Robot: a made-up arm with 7 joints.
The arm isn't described. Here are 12 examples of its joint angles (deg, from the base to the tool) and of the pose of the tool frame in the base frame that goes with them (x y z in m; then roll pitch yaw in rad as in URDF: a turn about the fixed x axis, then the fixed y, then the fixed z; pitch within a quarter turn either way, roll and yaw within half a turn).
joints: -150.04 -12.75 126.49 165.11 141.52 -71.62 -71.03
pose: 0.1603 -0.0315 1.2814 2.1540 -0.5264 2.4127
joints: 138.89 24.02 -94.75 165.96 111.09 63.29 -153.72
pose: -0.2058 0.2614 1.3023 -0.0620 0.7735 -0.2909
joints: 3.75 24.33 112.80 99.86 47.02 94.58 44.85
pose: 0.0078 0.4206 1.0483 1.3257 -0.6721 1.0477
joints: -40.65 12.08 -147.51 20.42 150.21 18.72 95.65
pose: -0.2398 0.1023 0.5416 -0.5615 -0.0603 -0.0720
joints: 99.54 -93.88 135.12 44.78 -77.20 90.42 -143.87
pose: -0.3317 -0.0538 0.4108 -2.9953 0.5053 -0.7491
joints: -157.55 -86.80 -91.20 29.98 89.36 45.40 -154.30
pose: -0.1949 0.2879 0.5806 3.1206 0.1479 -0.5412
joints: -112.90 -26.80 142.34 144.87 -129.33 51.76 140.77
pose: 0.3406 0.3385 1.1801 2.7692 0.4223 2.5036
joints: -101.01 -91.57 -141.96 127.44 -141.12 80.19 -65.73
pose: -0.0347 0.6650 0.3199 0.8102 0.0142 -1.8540
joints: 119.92 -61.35 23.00 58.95 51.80 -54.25 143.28
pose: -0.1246 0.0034 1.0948 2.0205 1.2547 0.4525
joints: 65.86 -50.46 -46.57 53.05 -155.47 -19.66 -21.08
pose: 0.3320 0.0005 0.8610 -0.0176 0.4879 -1.9984
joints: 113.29 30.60 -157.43 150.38 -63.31 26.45 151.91
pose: -0.0459 0.2476 1.3158 2.2324 0.7179 2.4473
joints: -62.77 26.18 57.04 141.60 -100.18 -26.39 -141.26
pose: 0.3833 -0.2808 1.1330 1.8078 0.2212 -2.3778
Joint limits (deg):
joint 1: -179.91..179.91
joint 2: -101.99..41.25
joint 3: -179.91..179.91
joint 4: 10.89..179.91
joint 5: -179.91..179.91
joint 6: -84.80..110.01
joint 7: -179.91..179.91
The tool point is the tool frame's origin. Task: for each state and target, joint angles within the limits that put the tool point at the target. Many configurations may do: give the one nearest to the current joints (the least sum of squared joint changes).
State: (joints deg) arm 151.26 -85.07 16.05 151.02 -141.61 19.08 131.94
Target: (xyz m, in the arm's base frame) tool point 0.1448 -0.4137 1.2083
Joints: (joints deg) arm 122.20 -59.18 28.14 141.82 -141.10 23.07 132.84
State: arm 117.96 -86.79 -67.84 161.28 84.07 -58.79 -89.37
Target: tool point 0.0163 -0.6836 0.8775
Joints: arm 84.48 -66.83 -64.23 165.28 77.18 -22.56 -86.40
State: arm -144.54 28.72 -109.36 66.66 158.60 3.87 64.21
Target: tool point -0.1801 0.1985 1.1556
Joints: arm -135.98 41.25 -139.77 97.04 156.20 4.39 64.22
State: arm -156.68 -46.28 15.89 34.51 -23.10 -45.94 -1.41
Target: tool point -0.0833 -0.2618 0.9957
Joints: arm -150.07 -44.73 28.98 54.75 -22.48 -44.42 -1.40
